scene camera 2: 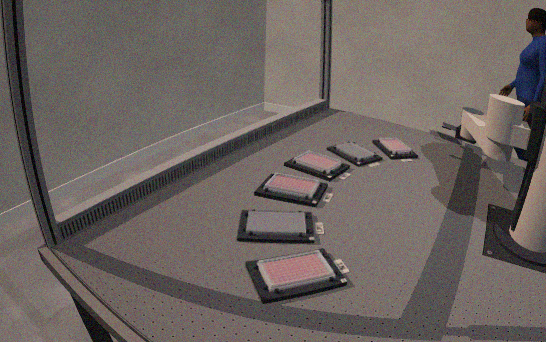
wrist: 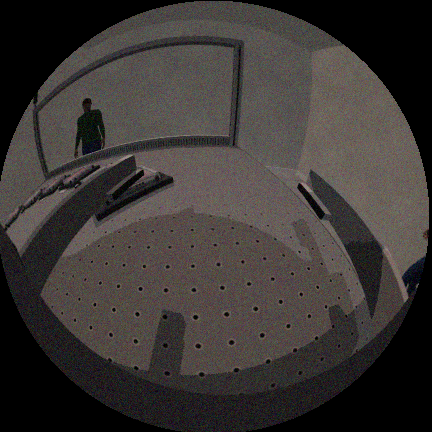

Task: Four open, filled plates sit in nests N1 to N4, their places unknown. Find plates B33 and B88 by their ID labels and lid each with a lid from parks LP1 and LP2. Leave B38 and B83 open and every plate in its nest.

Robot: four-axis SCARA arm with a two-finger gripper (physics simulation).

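Note:
In the scene view six black nests stand in an arc. Four hold open plates with pink wells: a near plate, a third-from-front plate, a fourth plate and a far plate. Two hold plain grey lids: a near lid and a far lid. The nest tags are too small to read; no plate ID is legible. My gripper is open and empty, right of the far plate. In the wrist view a black nest lies partly behind the left finger.
The robot's white column stands at the right. A slotted rail runs along the left table edge, with a frame post at its far corner. A person in blue stands behind the arm; a person in green stands beyond the rail.

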